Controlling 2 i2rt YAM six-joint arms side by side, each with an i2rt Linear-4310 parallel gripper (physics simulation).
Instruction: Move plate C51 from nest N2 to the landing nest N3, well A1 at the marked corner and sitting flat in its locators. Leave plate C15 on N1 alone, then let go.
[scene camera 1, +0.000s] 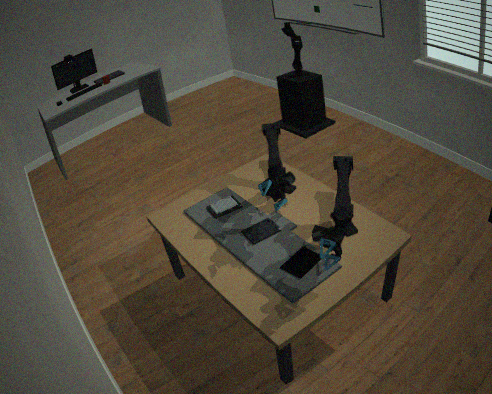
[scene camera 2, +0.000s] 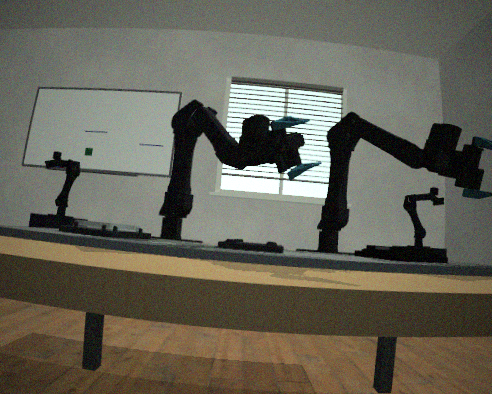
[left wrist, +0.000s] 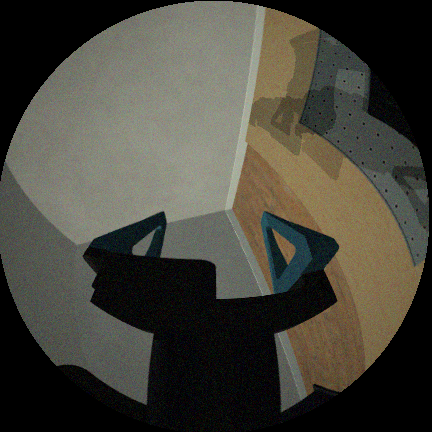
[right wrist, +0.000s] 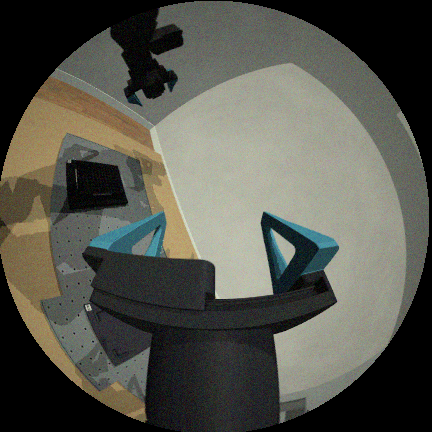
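Note:
A dark plate (scene camera 1: 301, 262) (scene camera 2: 405, 253) (right wrist: 97, 184) sits on a black nest at the right end of the grey board in scene camera 1. A pale plate (scene camera 1: 223, 205) (scene camera 2: 107, 227) sits on a dark nest at the left end. The middle nest (scene camera 1: 260, 231) (scene camera 2: 250, 245) (right wrist: 121, 337) holds no plate; one corner has a small white mark in the right wrist view. Labels are not readable. My left gripper (scene camera 1: 328, 255) (scene camera 2: 487, 169) (left wrist: 213, 216) (right wrist: 155, 97) is open and empty, raised near the dark plate's end. My right gripper (scene camera 1: 268, 198) (scene camera 2: 314, 141) (right wrist: 213, 216) is open and empty, raised behind the board.
The perforated grey board (scene camera 1: 248, 254) (left wrist: 350, 132) (right wrist: 75, 245) lies on the wooden table (scene camera 1: 220, 286) (left wrist: 370, 200). Shadows cross the board. Another small arm stands on a black pedestal (scene camera 1: 302, 100) behind the table. A desk (scene camera 1: 155, 97) with a monitor stands by the wall.

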